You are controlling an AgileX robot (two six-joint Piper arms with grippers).
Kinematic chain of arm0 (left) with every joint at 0, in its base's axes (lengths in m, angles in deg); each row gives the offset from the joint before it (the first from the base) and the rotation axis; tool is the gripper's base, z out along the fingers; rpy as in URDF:
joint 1: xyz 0 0 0.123 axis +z
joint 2: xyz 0 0 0 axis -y
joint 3: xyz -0.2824 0 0.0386 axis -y
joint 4: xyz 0.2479 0 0.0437 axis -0.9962 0 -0.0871
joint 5: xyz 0 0 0 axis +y
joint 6: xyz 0.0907 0 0.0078 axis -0.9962 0 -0.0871
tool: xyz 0 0 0 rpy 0 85 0
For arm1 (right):
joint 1: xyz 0 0 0.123 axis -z
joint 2: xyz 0 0 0 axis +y
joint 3: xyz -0.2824 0 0.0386 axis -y
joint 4: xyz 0.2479 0 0.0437 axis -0.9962 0 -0.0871
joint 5: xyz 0 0 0 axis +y
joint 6: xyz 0.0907 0 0.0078 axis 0.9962 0 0.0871
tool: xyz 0 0 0 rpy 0 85 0
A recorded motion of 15 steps. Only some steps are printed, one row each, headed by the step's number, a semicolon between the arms.
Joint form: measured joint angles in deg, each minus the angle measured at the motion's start. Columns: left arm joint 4, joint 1, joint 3, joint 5, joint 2, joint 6; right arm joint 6, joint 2, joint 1, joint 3, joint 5, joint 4.
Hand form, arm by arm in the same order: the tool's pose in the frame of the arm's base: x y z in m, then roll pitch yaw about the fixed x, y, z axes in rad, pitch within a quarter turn. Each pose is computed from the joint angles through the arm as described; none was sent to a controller.
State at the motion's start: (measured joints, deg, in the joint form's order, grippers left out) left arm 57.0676 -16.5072 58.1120 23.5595 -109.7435 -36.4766; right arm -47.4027 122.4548 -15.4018 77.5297 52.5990 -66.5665
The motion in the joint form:
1: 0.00 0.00 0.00 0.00 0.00 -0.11; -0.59 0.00 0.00 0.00 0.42 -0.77
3: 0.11 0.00 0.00 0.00 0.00 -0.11; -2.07 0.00 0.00 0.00 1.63 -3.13
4: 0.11 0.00 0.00 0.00 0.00 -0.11; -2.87 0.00 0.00 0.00 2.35 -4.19
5: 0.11 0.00 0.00 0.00 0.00 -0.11; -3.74 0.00 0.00 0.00 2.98 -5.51
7: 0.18 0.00 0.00 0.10 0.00 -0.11; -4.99 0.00 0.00 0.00 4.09 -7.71
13: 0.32 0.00 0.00 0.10 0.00 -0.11; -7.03 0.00 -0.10 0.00 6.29 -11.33
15: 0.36 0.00 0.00 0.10 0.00 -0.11; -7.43 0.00 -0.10 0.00 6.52 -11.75
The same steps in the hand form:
1: 0.3390 -0.1324 0.1343 -2.6545 0.3952 -3.1058; 0.3817 0.1748 0.1399 2.2817 0.3065 -2.9623
3: 0.3391 -0.1325 0.1343 -2.6531 0.3948 -3.1039; 0.3814 0.1770 0.1427 2.2415 0.3145 -2.9702
4: 0.3391 -0.1325 0.1343 -2.6531 0.3948 -3.1039; 0.3811 0.1780 0.1441 2.2220 0.3192 -2.9710
5: 0.3391 -0.1325 0.1343 -2.6531 0.3948 -3.1039; 0.3811 0.1792 0.1458 2.1998 0.3254 -2.9762
7: 0.3390 -0.1326 0.1343 -2.6515 0.3933 -3.1034; 0.3811 0.1810 0.1486 2.1613 0.3333 -2.9873
13: 0.3390 -0.1327 0.1344 -2.6498 0.3927 -3.1009; 0.3805 0.1847 0.1538 2.0929 0.3455 -3.0025
15: 0.3390 -0.1327 0.1344 -2.6493 0.3926 -3.1002; 0.3805 0.1850 0.1544 2.0857 0.3496 -3.0034

